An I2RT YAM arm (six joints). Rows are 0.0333 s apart.
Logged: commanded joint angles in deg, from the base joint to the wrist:
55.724, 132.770, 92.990, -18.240, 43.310, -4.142
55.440, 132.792, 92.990, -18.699, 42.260, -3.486
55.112, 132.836, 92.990, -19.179, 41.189, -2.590
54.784, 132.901, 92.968, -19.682, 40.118, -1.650
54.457, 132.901, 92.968, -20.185, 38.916, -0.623
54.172, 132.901, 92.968, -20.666, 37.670, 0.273
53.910, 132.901, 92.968, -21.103, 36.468, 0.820
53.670, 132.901, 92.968, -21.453, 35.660, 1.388
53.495, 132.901, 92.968, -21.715, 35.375, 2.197
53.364, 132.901, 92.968, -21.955, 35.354, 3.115
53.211, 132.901, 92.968, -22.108, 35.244, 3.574
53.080, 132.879, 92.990, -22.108, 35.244, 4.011
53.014, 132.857, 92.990, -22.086, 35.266, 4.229
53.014, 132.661, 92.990, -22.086, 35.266, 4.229
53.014, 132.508, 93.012, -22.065, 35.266, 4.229
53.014, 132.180, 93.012, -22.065, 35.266, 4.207
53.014, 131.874, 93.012, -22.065, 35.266, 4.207
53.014, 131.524, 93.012, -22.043, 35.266, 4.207
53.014, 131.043, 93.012, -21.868, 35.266, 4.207
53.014, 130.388, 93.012, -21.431, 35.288, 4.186
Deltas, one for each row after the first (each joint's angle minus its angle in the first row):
-0.284, 0.022, 0.000, -0.459, -1.050, 0.656
-0.612, 0.066, 0.000, -0.939, -2.121, 1.552
-0.940, 0.131, -0.022, -1.442, -3.192, 2.492
-1.267, 0.131, -0.022, -1.945, -4.394, 3.519
-1.552, 0.131, -0.022, -2.426, -5.640, 4.415
-1.814, 0.131, -0.022, -2.863, -6.842, 4.962
-2.054, 0.131, -0.022, -3.213, -7.650, 5.530
-2.229, 0.131, -0.022, -3.475, -7.935, 6.339
-2.360, 0.131, -0.022, -3.715, -7.956, 7.257
-2.513, 0.131, -0.022, -3.868, -8.066, 7.716
-2.644, 0.109, 0.000, -3.868, -8.066, 8.153
-2.710, 0.087, 0.000, -3.846, -8.044, 8.371
-2.710, -0.109, 0.000, -3.846, -8.044, 8.371
-2.710, -0.262, 0.022, -3.825, -8.044, 8.371
-2.710, -0.590, 0.022, -3.825, -8.044, 8.349
-2.710, -0.896, 0.022, -3.825, -8.044, 8.349
-2.710, -1.246, 0.022, -3.803, -8.044, 8.349
-2.710, -1.727, 0.022, -3.628, -8.044, 8.349
-2.710, -2.382, 0.022, -3.191, -8.022, 8.328

